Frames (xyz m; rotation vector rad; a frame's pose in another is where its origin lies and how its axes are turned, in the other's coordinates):
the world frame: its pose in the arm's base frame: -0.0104 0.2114 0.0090 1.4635 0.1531 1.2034
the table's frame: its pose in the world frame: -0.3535 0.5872 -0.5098 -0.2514 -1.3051 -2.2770
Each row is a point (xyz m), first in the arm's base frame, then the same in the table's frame.
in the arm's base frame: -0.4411 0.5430 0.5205
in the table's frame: -0.5225 0.4308 -0.0651
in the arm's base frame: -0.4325 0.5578 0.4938
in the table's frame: -0.5151 0.4360 -0.0955
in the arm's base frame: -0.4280 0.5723 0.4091
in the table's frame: -0.4689 0.4305 -0.1679
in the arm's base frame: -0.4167 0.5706 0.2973
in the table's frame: -0.3921 0.4291 -0.2500
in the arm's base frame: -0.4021 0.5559 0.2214
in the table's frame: -0.3296 0.4353 -0.2973
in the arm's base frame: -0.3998 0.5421 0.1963
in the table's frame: -0.3024 0.4350 -0.3067
